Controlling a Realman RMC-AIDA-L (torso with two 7-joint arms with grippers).
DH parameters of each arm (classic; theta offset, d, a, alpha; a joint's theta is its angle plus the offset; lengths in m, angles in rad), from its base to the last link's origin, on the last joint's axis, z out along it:
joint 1: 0 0.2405 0 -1.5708
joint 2: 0 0 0 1.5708
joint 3: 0 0.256 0 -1.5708
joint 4: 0 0 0 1.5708
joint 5: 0 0.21 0 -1.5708
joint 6: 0 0 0 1.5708
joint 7: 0 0.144 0 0
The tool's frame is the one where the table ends.
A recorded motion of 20 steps. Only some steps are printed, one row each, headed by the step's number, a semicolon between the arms.
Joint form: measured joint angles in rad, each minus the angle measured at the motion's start. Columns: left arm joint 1, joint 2, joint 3, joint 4, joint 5, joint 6, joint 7; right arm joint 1, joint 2, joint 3, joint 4, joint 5, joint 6, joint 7.
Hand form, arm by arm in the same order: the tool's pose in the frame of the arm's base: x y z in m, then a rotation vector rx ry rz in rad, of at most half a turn. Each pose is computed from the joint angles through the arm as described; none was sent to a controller.
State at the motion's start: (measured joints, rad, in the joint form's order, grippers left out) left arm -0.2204 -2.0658 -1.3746 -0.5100 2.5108 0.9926 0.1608; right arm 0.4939 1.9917 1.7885 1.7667 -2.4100 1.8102 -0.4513
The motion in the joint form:
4: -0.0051 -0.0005 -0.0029 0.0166 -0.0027 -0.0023 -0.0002; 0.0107 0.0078 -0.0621 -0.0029 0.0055 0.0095 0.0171
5: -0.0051 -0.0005 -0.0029 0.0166 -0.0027 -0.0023 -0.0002; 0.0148 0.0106 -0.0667 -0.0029 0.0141 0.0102 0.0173
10: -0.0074 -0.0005 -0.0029 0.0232 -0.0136 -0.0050 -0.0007; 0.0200 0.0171 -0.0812 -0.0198 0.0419 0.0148 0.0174
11: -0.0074 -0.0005 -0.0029 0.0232 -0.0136 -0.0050 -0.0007; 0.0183 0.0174 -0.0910 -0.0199 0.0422 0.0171 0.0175
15: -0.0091 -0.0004 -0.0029 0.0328 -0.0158 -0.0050 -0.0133; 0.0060 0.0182 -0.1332 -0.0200 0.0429 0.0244 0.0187
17: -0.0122 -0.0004 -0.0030 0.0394 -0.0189 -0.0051 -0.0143; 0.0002 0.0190 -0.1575 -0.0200 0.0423 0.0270 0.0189
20: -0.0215 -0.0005 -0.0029 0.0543 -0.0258 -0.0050 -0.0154; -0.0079 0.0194 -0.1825 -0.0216 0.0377 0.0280 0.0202
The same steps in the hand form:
4: -0.3591 0.3203 0.0436 -1.2818 -0.5165 -0.5029; 0.1367 0.3078 0.0485 -2.6732 0.8560 -0.4143
5: -0.3591 0.3203 0.0436 -1.2818 -0.5165 -0.5029; 0.1338 0.3070 0.0464 -2.6880 0.8479 -0.4090
10: -0.3613 0.3199 0.0437 -1.2755 -0.5272 -0.4984; 0.1308 0.3036 0.0391 -2.7335 0.8536 -0.4075
11: -0.3613 0.3199 0.0437 -1.2755 -0.5272 -0.4984; 0.1310 0.3020 0.0372 -2.7409 0.8505 -0.4191
15: -0.3634 0.3190 0.0432 -1.2731 -0.5397 -0.5010; 0.1335 0.2948 0.0295 -2.7681 0.8432 -0.4681
17: -0.3644 0.3190 0.0431 -1.2722 -0.5432 -0.4981; 0.1345 0.2909 0.0251 -2.7830 0.8357 -0.4948
20: -0.3657 0.3199 0.0426 -1.2715 -0.5485 -0.4927; 0.1369 0.2871 0.0208 -2.7923 0.8336 -0.5251

